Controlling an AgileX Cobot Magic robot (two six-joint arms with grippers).
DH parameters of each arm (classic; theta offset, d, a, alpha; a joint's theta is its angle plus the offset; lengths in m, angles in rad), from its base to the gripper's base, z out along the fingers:
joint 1: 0 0.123 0 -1.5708
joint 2: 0.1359 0 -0.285 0
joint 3: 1.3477 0 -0.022 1.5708
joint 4: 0 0.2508 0 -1.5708
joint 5: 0 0 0.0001 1.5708
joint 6: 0 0.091 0 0
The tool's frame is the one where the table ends.
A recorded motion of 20 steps. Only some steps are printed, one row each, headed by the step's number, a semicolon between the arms.
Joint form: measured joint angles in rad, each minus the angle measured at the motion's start. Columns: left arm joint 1, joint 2, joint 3, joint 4, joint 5, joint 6; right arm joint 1, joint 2, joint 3, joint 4, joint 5, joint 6.
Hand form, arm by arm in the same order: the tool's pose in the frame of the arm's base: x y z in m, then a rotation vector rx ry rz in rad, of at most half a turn. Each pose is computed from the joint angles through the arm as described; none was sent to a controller.
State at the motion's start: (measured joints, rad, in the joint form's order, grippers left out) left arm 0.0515 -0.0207 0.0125 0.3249 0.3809 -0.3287; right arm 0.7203 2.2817 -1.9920 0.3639 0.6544 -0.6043
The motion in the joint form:
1: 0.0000 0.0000 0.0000 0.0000 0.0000 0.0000; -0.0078 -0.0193 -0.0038 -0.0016 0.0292 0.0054
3: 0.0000 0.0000 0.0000 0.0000 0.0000 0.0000; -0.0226 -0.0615 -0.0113 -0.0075 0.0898 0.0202
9: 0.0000 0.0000 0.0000 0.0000 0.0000 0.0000; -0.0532 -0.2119 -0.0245 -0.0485 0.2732 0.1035
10: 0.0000 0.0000 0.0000 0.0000 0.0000 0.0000; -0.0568 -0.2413 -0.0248 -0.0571 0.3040 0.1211
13: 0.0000 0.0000 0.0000 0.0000 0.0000 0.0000; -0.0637 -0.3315 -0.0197 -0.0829 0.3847 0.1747
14: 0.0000 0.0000 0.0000 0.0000 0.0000 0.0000; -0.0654 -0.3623 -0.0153 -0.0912 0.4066 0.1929
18: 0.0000 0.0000 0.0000 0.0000 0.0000 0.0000; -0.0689 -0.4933 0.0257 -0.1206 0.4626 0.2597
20: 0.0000 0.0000 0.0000 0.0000 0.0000 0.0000; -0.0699 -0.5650 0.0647 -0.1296 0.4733 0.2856
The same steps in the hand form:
1: 0.0509 0.0135 0.1776 -0.1542 1.8316 0.1274; 0.3804 0.3556 0.2272 -1.2806 2.0573 0.4554
3: 0.0509 0.0135 0.1776 -0.1542 1.8316 0.1274; 0.3784 0.3454 0.2479 -1.2777 2.0703 0.4616
9: 0.0509 0.0135 0.1776 -0.1542 1.8316 0.1274; 0.3598 0.3121 0.3156 -1.2500 2.1167 0.4653
10: 0.0509 0.0135 0.1776 -0.1542 1.8316 0.1274; 0.3547 0.3058 0.3276 -1.2421 2.1249 0.4641
13: 0.0509 0.0135 0.1776 -0.1542 1.8316 0.1274; 0.3368 0.2870 0.3621 -1.2122 2.1442 0.4590
14: 0.0509 0.0135 0.1776 -0.1542 1.8316 0.1274; 0.3303 0.2806 0.3729 -1.1989 2.1490 0.4572
18: 0.0509 0.0135 0.1776 -0.1542 1.8316 0.1274; 0.3015 0.2547 0.4111 -1.1365 2.1529 0.4526
20: 0.0509 0.0135 0.1776 -0.1542 1.8316 0.1274; 0.2855 0.2412 0.4263 -1.1054 2.1473 0.4548

